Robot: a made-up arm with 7 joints.
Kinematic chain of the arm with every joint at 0, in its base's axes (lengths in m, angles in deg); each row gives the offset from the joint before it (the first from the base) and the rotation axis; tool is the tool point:
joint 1: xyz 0 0.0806 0 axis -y
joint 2: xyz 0 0.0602 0 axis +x
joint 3: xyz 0 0 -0.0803 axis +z
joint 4: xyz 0 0 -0.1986 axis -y
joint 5: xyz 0 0 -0.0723 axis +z
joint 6: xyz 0 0 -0.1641 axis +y
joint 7: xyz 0 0 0 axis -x
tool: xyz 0 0 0
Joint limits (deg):
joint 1: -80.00..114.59
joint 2: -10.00..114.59
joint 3: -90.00..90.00
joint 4: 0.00..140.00
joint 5: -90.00..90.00
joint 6: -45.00..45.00
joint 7: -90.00..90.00
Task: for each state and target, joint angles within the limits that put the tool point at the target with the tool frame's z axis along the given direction. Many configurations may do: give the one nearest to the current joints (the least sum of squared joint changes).
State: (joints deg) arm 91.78 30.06 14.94 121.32 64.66 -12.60 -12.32
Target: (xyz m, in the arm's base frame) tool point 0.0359 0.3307 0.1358 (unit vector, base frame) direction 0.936 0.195 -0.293
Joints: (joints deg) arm 84.87 39.62 43.46 126.20 56.56 -23.78 14.16
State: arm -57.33 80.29 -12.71 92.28 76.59 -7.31 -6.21
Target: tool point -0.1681 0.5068 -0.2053 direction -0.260 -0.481 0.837
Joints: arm -80.00 74.98 -29.90 57.58 74.84 -38.08 -11.00
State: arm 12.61 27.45 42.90 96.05 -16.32 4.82 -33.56
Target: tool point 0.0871 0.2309 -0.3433 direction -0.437 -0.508 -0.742
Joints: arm -25.42 4.34 17.03 90.05 -55.76 -6.25 -75.98
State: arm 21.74 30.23 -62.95 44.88 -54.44 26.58 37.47
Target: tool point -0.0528 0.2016 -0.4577 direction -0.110 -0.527 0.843
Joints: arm -11.08 30.55 -78.72 51.38 -64.86 42.86 33.97
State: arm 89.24 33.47 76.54 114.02 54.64 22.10 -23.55
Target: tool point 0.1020 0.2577 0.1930 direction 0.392 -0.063 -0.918
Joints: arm 98.28 11.33 26.87 123.28 62.57 26.08 -6.43
